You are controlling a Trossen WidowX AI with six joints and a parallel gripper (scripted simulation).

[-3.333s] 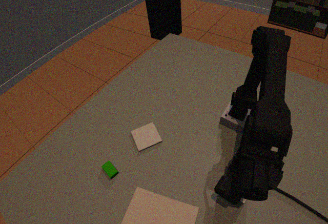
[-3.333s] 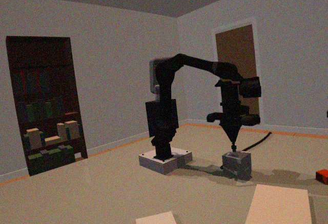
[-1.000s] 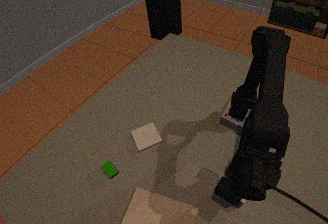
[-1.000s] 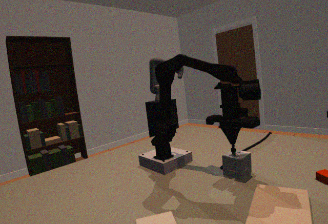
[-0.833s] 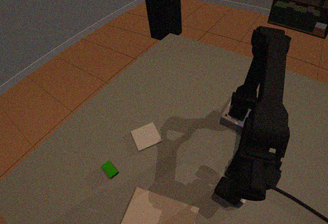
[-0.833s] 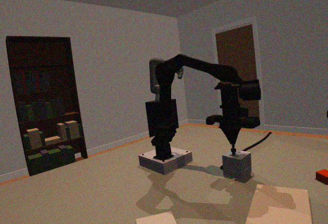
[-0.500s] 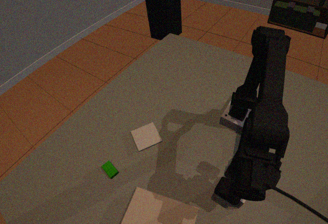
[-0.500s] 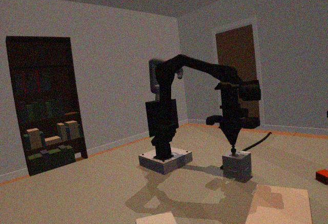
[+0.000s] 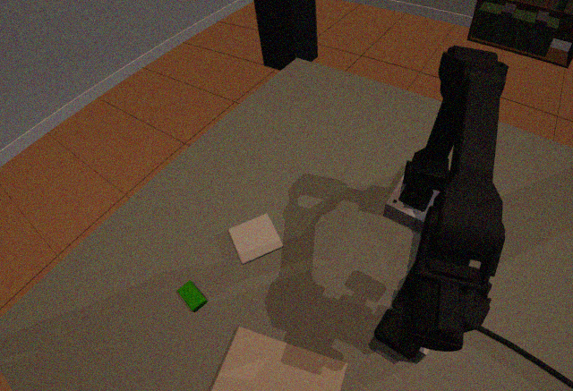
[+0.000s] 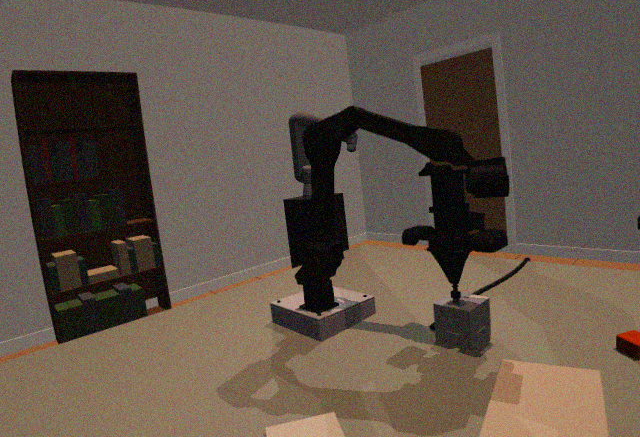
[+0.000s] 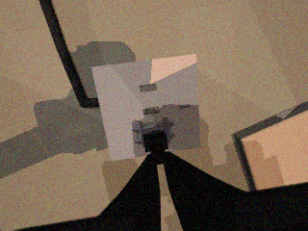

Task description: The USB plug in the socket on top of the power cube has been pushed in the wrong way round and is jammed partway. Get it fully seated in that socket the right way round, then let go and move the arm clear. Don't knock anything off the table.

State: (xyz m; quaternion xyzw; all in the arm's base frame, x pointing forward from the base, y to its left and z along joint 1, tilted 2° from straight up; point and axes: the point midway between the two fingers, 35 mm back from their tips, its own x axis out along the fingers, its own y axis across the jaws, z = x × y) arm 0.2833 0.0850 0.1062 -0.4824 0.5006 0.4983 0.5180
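My gripper tip is 20 mm above the dark USB plug. The rest, counted from my gripper tip: red block 270 mm ahead, 100 mm to the left, 100 mm below; tan sheet 200 mm ahead, 140 mm to the right, 110 mm below; USB socket 50 mm below.
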